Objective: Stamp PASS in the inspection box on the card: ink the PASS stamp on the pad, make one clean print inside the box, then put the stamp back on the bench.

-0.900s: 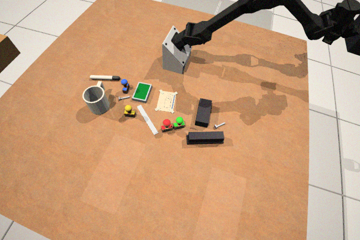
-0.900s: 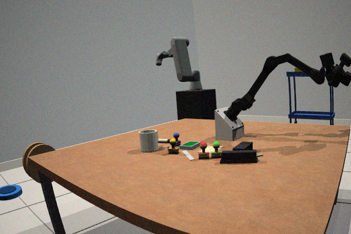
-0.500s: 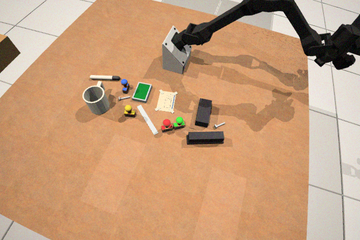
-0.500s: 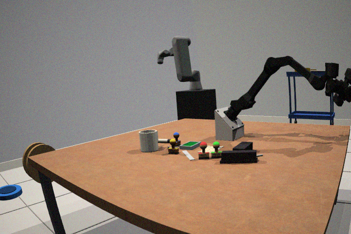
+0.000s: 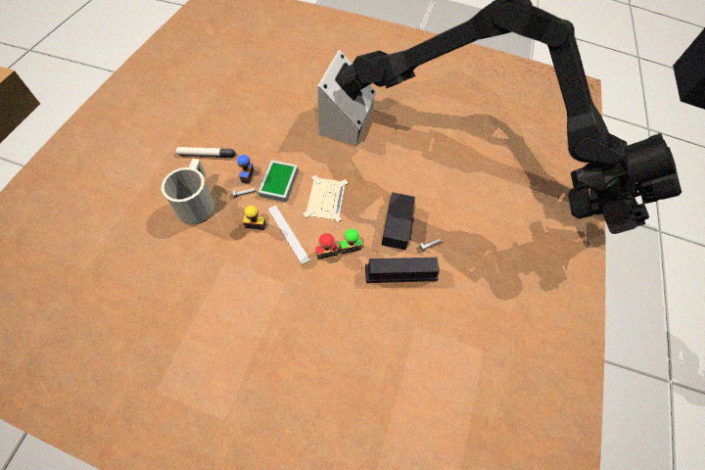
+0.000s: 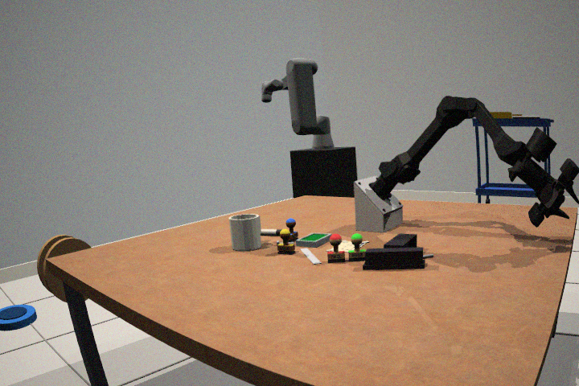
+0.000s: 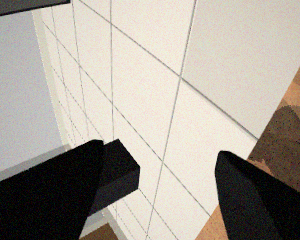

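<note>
My gripper tip is now 520 mm to the left of the green-knobbed pass stamp, 260 mm short of it and 70 mm above it. From my gripper tip the other things lie so: red-knobbed stamp (570 mm to the right, 280 mm ahead, 70 mm below); inspection card (610 mm to the right, 160 mm ahead, 90 mm below); ruler (650 mm to the right, 270 mm ahead, 90 mm below).
</note>
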